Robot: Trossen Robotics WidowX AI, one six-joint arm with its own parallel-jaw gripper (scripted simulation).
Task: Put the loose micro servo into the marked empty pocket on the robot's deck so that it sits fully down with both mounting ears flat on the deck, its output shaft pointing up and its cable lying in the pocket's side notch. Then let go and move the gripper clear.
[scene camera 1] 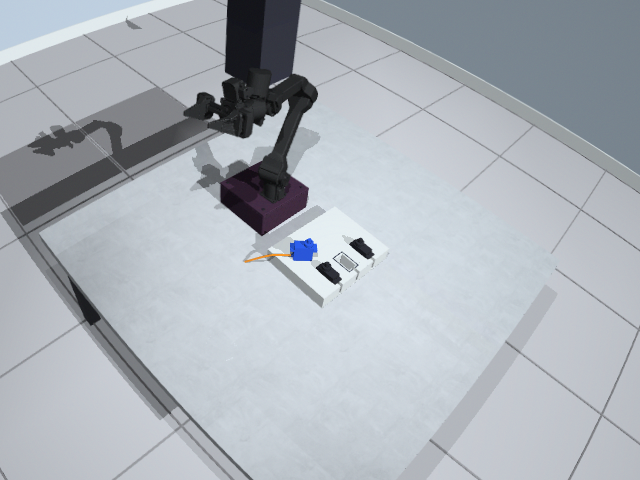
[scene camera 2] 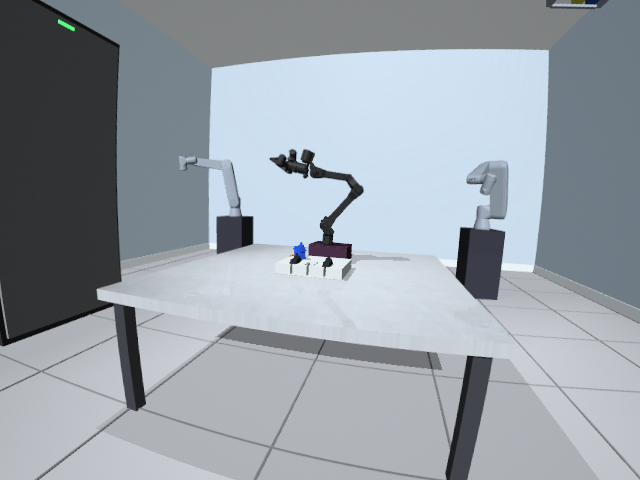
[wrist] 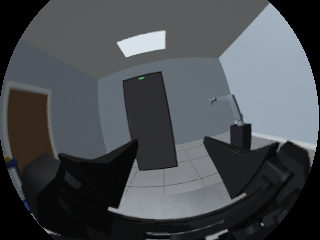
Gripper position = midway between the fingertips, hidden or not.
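Observation:
My gripper (scene camera 1: 195, 119) open, holding nothing. White deck (scene camera 1: 333, 231) visible. Gripper also in the wrist view (wrist: 171, 141).

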